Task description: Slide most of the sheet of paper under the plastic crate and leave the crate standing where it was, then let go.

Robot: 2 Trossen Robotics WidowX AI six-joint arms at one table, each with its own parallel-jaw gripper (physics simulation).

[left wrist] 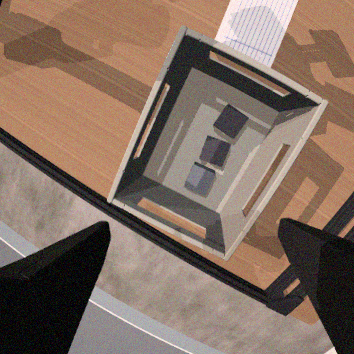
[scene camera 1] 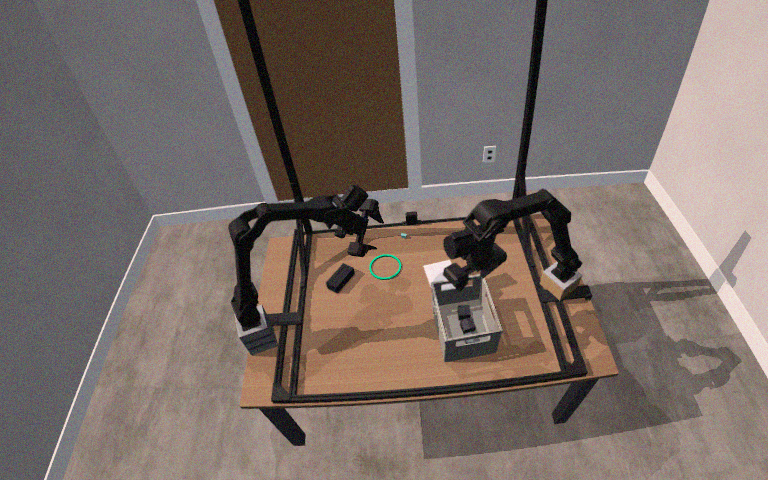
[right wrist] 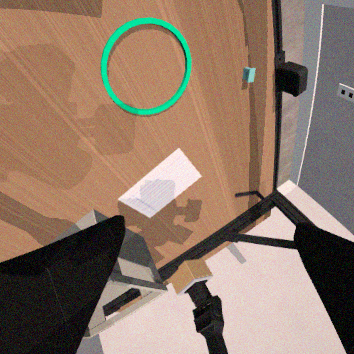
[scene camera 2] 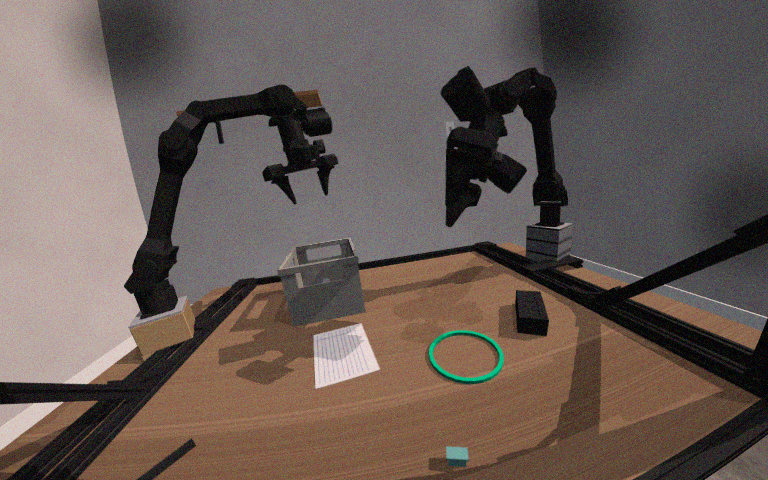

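Observation:
The lined white sheet of paper (scene camera 1: 433,273) (scene camera 2: 345,359) (left wrist: 257,30) (right wrist: 162,182) lies flat on the table, just outside one end of the grey plastic crate (scene camera 1: 472,353) (scene camera 2: 328,300) (left wrist: 237,192) (right wrist: 137,250). In scene camera 2 a narrow strip of table shows between them. The crate stands upright. My left gripper (scene camera 2: 310,198) (left wrist: 194,228) is open and empty, high above the crate; its fingertips are hard to make out in scene camera 1. My right gripper (scene camera 1: 377,234) (right wrist: 210,228) is open and empty, high above the table, away from paper and crate.
Three dark blocks sit inside the crate. A green ring (scene camera 1: 370,267) (scene camera 2: 430,354) (right wrist: 104,67), a black box (scene camera 1: 340,277) (scene camera 2: 531,314) and a small teal block (scene camera 1: 403,235) (scene camera 2: 457,456) (right wrist: 249,75) lie on the table. Black frame rails run along its edges.

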